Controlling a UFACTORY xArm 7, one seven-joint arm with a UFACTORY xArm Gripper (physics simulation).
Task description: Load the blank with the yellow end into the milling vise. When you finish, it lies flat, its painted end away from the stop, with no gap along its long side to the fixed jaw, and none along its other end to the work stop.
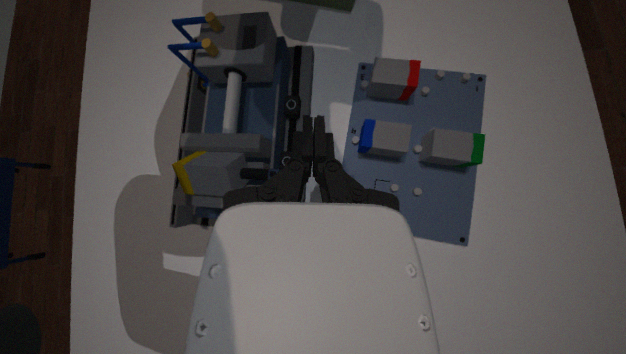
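Observation:
The grey blank with the yellow end (212, 173) sits in the milling vise (237, 47), between the jaw on the screw (222, 143) and the near, fixed jaw (202, 201). Its yellow end points left, away from the dark rod of the work stop (254, 173) at its right end. The blank's right end is at or very close to the stop's tip. Its near long side is close to the fixed jaw; whether a thin gap is there cannot be told from this angle. My gripper (312, 128) is shut and empty, above and right of the blank, over the vise's right side.
A blue-grey board (440, 215) with white pegs lies to the right. It holds a red-ended blank (392, 79), a blue-ended blank (390, 138) and a green-ended blank (447, 147). Blue handles (190, 46) stick out at the vise's far left. A dark green object (325, 3) shows at the top edge.

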